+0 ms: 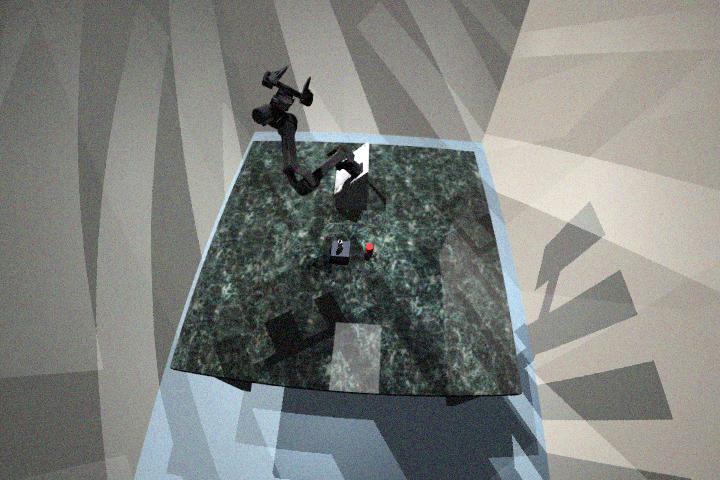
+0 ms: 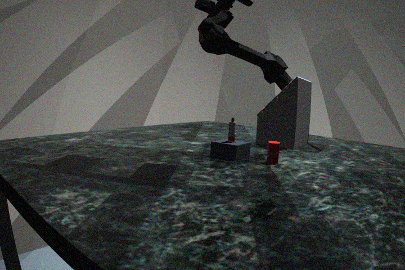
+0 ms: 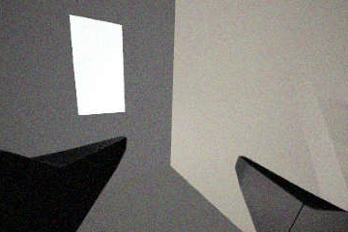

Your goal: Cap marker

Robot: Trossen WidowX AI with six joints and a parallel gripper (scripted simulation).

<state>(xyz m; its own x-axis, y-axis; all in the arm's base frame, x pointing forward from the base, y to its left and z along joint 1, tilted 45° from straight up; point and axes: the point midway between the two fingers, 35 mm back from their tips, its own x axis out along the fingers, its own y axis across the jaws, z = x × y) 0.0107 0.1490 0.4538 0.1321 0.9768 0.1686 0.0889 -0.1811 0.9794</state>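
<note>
Right now the red cap is 30 cm ahead of my gripper tip, 24 cm to the left of it and 63 cm below it. Also, from my gripper tip: dark holder block (30 cm ahead, 12 cm to the left, 64 cm below).
</note>
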